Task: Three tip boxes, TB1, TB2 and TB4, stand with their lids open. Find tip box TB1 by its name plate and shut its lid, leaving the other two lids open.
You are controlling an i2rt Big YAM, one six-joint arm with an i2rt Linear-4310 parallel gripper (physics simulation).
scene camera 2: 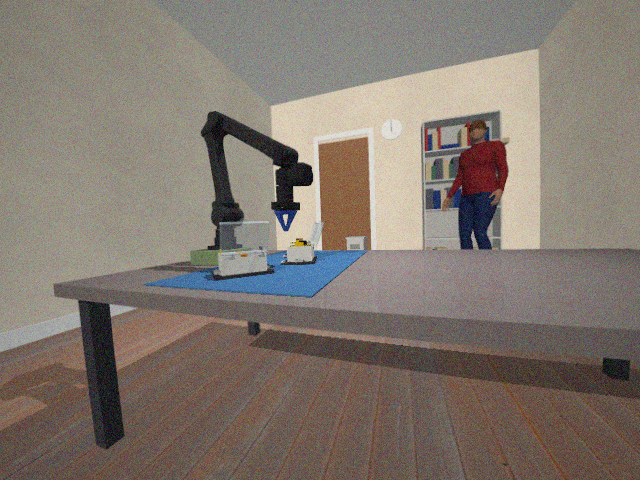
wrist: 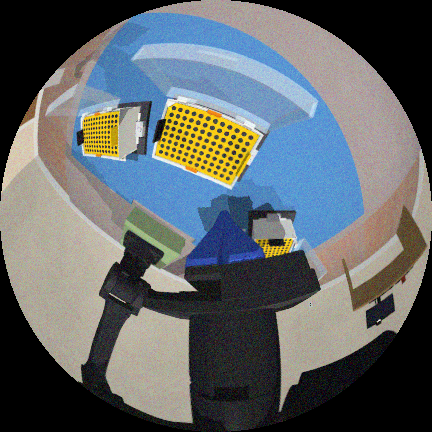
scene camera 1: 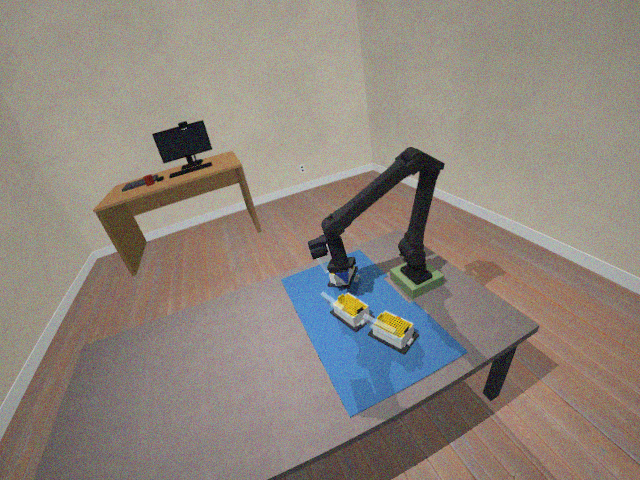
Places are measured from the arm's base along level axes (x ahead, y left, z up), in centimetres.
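Pixels of known places: gripper, fingertip midpoint: (scene camera 2: 286, 231) (wrist: 224, 214) (scene camera 1: 347, 282); arm's base, origin of the base link: (wrist: 142, 246) (scene camera 1: 415, 274).
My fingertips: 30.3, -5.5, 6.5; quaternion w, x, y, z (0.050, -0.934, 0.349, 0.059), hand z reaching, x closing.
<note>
For each thing: its top centre in the pictures, then the offset to it from my fingertips, as dx, dy, dz. Level surfaces: height alone.
- Tip box TB1, middle of its top: (wrist: 197, 145) (scene camera 1: 349, 302) +2.8, +6.5, -4.0
- Tip box TB2, middle of its top: (wrist: 265, 257) (scene camera 2: 240, 250) (scene camera 1: 343, 266) -6.6, -16.9, -4.9
- blue mat, its level: dz -11.5
- grey table, its level: dz -11.8
Tip box TB1 (scene camera 1: 351, 310) (scene camera 2: 300, 253) (wrist: 207, 142) is the middle box, with a yellow tip rack; its clear lid (scene camera 1: 327, 298) (scene camera 2: 316, 235) (wrist: 225, 75) stands open on the side away from the robot base. Tip box TB4 (scene camera 1: 393, 333) (scene camera 2: 242, 263) (wrist: 100, 134) also has its lid open. Tip box TB2 (wrist: 272, 230) is partly hidden by the arm in the wrist view, its lid (wrist: 310, 255) open. No name plate is readable. My gripper (scene camera 1: 342, 281) (scene camera 2: 285, 228) (wrist: 224, 214) is shut and empty. It points down, above the boxes, between TB1 and TB2 in the wrist view.
The boxes stand on a blue mat (scene camera 1: 336, 361) (scene camera 2: 305, 286) (wrist: 300, 170) on a grey table (scene camera 1: 206, 361) (scene camera 2: 465, 284). The arm's green base block (scene camera 1: 413, 289) (scene camera 2: 204, 257) (wrist: 155, 232) is beside the mat. A wooden desk (scene camera 1: 180, 186) and a person (scene camera 2: 480, 170) are farther off.
</note>
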